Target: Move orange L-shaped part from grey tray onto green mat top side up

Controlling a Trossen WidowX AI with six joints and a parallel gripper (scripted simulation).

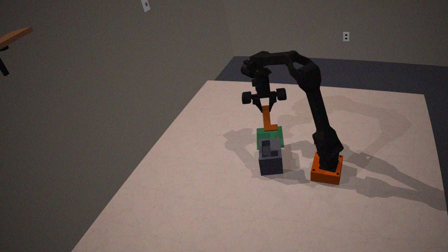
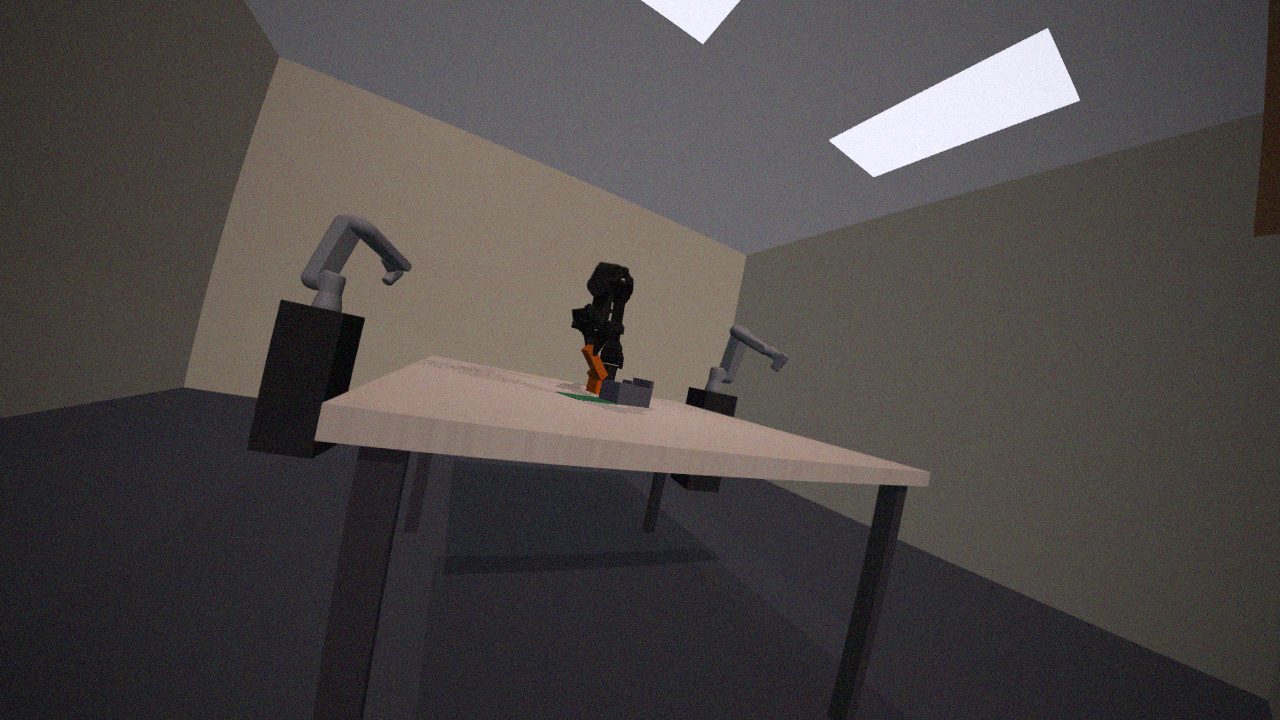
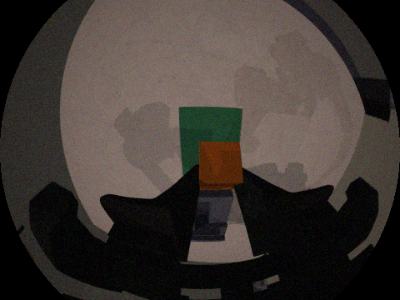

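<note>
My gripper tip is 14 cm above the green mat, 2 cm to the right of it and 1 cm past it. Also, from my gripper tip: orange L-shaped part: 3 cm below, 3 cm behind, 2 cm to the left.
</note>
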